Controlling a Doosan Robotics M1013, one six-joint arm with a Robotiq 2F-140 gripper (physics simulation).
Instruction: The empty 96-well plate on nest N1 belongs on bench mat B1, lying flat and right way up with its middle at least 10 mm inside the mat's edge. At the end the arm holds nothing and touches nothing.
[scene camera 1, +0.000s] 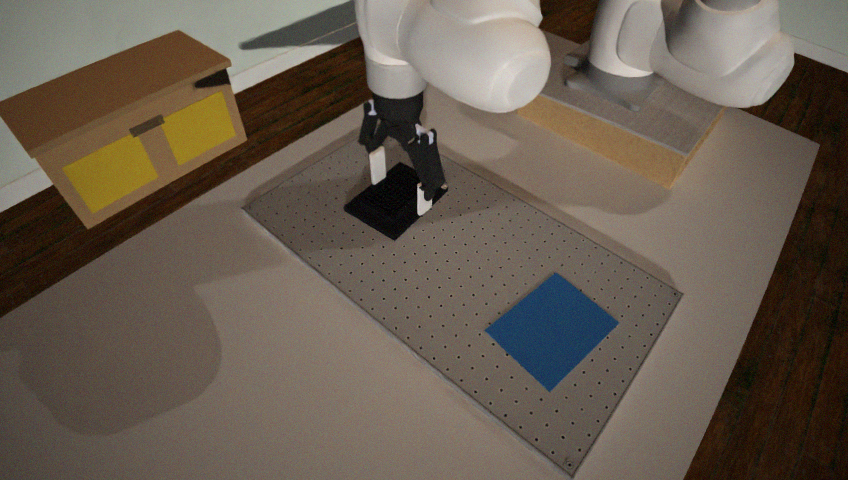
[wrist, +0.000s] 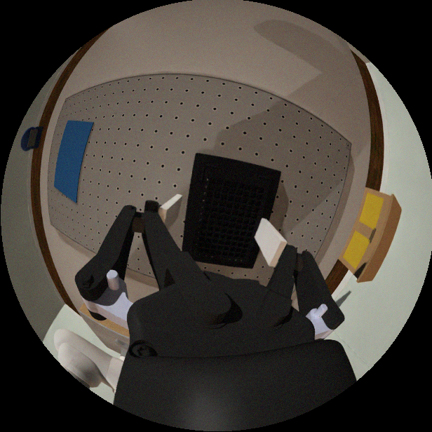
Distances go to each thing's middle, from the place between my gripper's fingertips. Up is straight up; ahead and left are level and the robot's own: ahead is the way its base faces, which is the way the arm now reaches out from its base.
Now: hand 1 cm to the left of the black 96-well plate (scene camera 1: 392, 198) and 1 cm above it. From my hand the other things lie so: black nest N1 (scene camera 1: 364, 216) (2 cm below, 1 cm to the right); blue bench mat B1 (scene camera 1: 549, 332) (35 cm to the left, 4 cm ahead, 2 cm below).
